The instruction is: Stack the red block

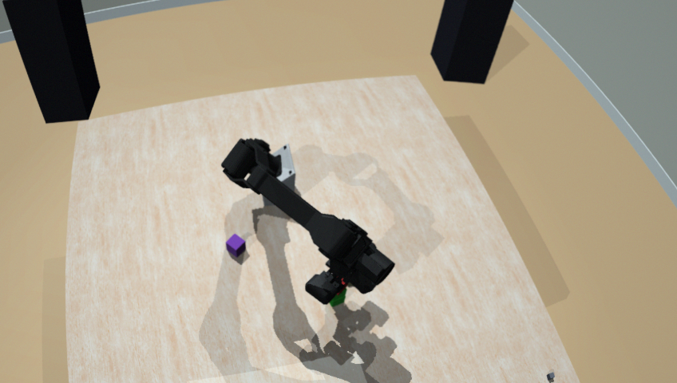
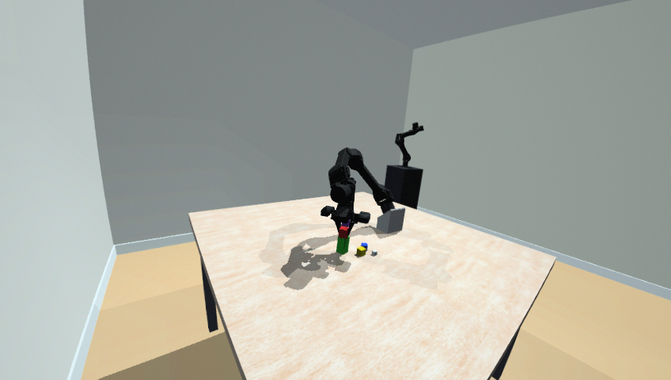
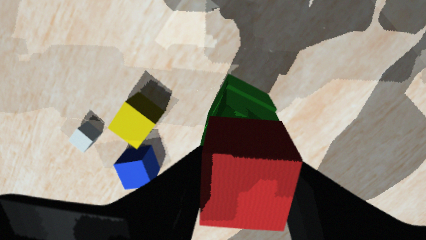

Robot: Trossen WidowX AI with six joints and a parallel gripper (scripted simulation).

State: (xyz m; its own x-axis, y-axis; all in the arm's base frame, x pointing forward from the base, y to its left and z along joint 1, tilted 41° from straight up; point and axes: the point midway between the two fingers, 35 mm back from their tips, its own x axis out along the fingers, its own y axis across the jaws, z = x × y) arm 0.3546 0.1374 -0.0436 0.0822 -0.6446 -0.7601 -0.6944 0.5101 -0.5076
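The red block lies 10 mm above my gripper tip. Also, from my gripper tip: blue block (90 mm behind, 60 mm below, 20 mm to the left); then white block (110 mm behind, 70 mm to the left, 70 mm below); then yellow block (60 mm below, 60 mm behind, 50 mm to the left).
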